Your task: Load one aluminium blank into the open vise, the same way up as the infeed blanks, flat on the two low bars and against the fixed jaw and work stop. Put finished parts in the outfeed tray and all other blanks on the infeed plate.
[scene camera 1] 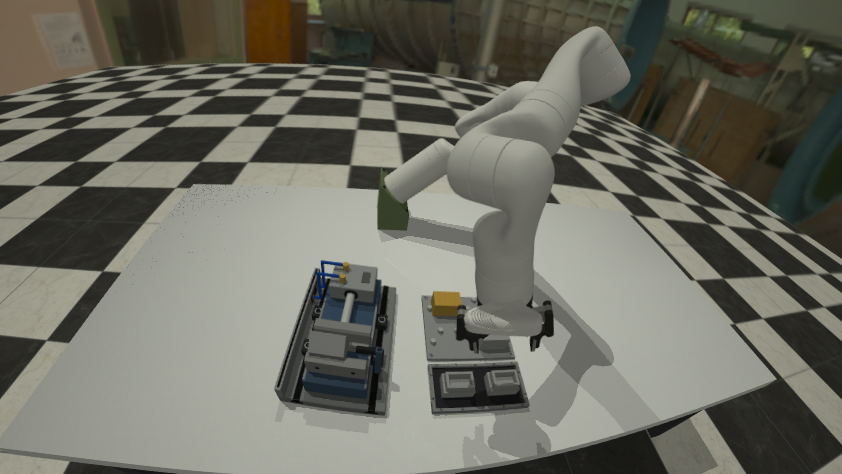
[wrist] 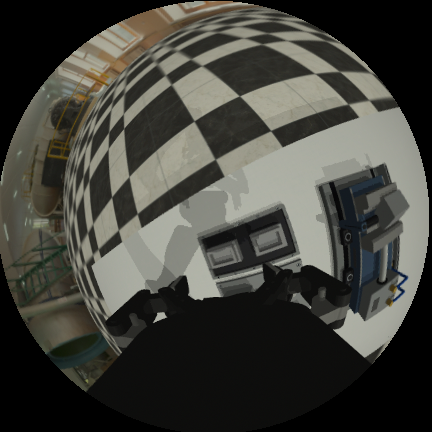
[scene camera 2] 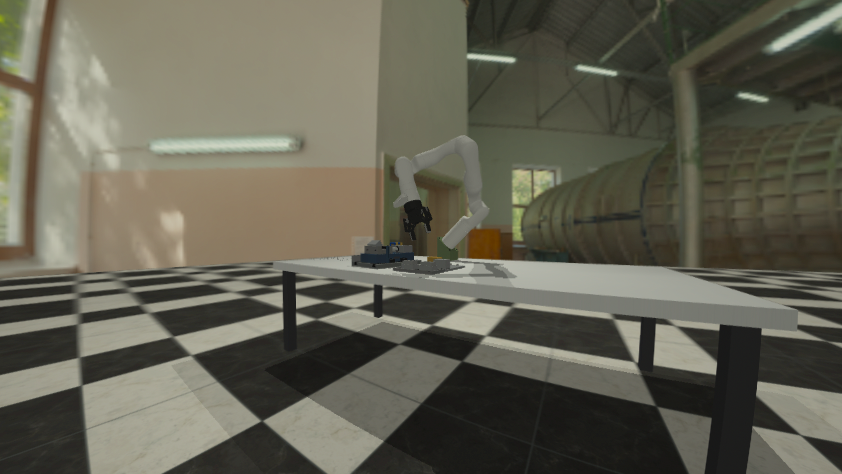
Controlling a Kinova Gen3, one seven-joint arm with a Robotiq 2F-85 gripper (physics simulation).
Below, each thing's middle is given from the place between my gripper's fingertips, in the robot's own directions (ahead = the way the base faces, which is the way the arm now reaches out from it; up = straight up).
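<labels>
I find the grey infeed plate (scene camera 1: 446,348) 13 cm below my hand, 14 cm behind it and 1 cm to the right of it. The outfeed tray (scene camera 1: 480,399) is 13 cm below my hand too, but 1 cm ahead of it and 1 cm to the right of it. As for the vise base (scene camera 1: 320,390), it lies 11 cm below my hand, 10 cm behind it and 27 cm to the right of it.
</labels>
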